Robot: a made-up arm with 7 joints. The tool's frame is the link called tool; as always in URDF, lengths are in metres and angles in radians. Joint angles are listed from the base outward.
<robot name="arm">
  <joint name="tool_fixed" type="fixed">
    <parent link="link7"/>
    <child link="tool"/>
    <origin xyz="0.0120 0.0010 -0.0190" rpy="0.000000 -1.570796 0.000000"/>
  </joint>
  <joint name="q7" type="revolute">
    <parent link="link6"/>
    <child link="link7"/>
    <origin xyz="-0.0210 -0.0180 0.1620"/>
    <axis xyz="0 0 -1"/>
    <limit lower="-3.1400" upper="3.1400"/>
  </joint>
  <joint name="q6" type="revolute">
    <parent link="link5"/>
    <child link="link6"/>
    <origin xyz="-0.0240 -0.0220 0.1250"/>
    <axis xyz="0 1 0"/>
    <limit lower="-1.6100" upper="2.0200"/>
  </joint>
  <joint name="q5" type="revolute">
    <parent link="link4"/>
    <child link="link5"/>
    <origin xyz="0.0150 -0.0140 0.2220"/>
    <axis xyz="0 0 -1"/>
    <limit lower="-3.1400" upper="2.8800"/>
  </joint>
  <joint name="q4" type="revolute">
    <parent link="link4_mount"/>
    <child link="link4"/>
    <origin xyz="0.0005 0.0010 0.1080"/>
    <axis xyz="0 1 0"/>
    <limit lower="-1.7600" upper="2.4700"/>
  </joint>
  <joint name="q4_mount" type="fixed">
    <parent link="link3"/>
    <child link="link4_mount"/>
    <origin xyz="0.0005 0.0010 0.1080"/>
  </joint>
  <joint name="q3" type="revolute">
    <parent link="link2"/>
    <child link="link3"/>
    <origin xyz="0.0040 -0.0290 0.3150"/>
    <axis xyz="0 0 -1"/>
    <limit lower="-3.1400" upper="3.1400"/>
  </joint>
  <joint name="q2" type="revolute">
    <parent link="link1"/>
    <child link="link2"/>
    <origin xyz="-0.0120 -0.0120 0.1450"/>
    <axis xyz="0 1 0"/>
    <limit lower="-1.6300" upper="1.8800"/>
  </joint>
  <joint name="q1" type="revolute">
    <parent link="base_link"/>
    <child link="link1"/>
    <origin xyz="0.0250 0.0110 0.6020"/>
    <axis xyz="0 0 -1"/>
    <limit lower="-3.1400" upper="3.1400"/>
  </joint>
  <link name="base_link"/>
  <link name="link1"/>
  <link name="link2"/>
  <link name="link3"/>
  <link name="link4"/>
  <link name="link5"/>
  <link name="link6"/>
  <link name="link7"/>
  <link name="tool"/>
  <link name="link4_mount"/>
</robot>
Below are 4 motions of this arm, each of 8 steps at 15 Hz.
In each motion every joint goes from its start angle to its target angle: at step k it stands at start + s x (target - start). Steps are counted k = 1, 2, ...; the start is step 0. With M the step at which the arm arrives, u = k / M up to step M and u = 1 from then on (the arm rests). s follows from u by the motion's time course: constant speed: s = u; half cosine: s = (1 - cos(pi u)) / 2; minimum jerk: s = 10 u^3 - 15 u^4 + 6 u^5.
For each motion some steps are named. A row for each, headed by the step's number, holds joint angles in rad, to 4 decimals.
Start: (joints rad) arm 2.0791 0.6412 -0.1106 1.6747 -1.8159 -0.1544 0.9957
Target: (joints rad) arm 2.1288 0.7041 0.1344 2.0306 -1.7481 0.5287 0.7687
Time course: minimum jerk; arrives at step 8
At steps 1, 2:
1: 2.0799 0.6422 -0.1067 1.6804 -1.8148 -0.1434 0.9921
2: 2.0842 0.6477 -0.0852 1.7115 -1.8089 -0.0837 0.9722

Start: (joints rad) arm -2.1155 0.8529 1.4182 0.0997 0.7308 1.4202 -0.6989
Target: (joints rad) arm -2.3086 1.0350 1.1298 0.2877 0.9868 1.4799 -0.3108
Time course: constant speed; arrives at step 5
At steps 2, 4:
2: -2.1927 0.9257 1.3028 0.1749 0.8332 1.4441 -0.5437
4: -2.2700 0.9986 1.1875 0.2501 0.9356 1.4680 -0.3884

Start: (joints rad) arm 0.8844 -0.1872 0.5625 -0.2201 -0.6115 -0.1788 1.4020
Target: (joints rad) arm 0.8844 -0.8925 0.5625 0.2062 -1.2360 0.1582 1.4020
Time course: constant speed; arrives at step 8
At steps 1, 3, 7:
1: 0.8844 -0.2754 0.5625 -0.1668 -0.6896 -0.1367 1.4020
3: 0.8844 -0.4517 0.5625 -0.0602 -0.8457 -0.0524 1.4020
7: 0.8844 -0.8043 0.5625 0.1529 -1.1579 0.1161 1.4020

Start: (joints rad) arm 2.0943 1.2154 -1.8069 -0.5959 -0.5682 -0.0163 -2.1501
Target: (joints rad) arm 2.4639 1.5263 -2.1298 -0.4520 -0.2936 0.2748 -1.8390
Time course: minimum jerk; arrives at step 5
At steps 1, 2, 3, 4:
1: 2.1157 1.2334 -1.8256 -0.5876 -0.5523 0.0006 -2.1321
2: 2.2116 1.3141 -1.9094 -0.5502 -0.4810 0.0761 -2.0513
3: 2.3466 1.4276 -2.0273 -0.4977 -0.3808 0.1824 -1.9378
4: 2.4425 1.5083 -2.1111 -0.4603 -0.3095 0.2579 -1.8570

